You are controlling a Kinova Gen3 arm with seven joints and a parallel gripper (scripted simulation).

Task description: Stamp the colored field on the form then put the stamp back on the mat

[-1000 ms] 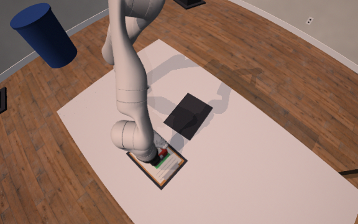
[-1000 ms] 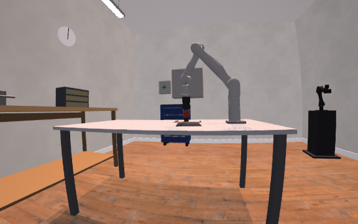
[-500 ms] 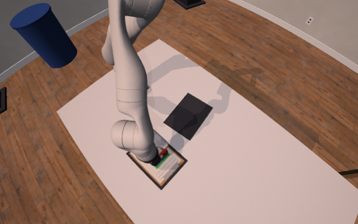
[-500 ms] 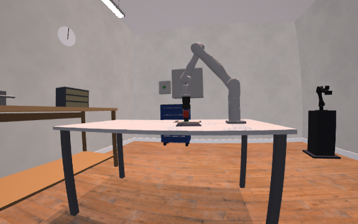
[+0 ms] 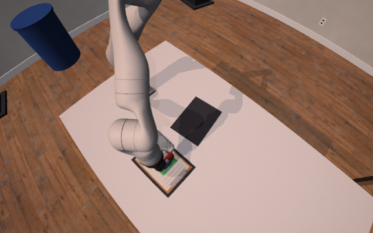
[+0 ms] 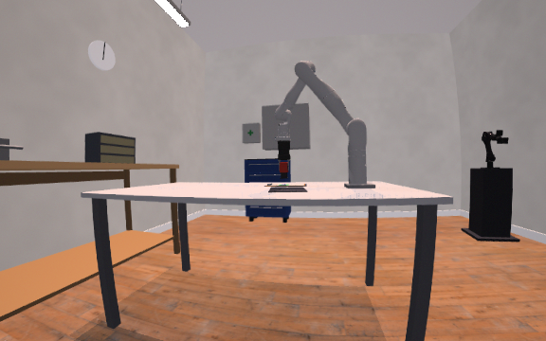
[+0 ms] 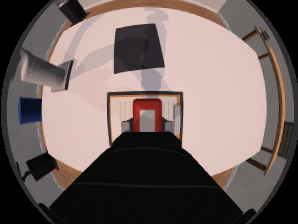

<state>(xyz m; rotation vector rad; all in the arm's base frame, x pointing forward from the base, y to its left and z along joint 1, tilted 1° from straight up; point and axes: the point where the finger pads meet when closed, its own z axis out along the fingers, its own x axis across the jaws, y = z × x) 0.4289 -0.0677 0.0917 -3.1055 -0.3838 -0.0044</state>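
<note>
Right now my hand is 11 cm past the dark mat, 25 cm to the right of it and 11 cm above it. Also, from my hand: red stamp 2 cm below; form 1 cm to the right, 10 cm below.
</note>
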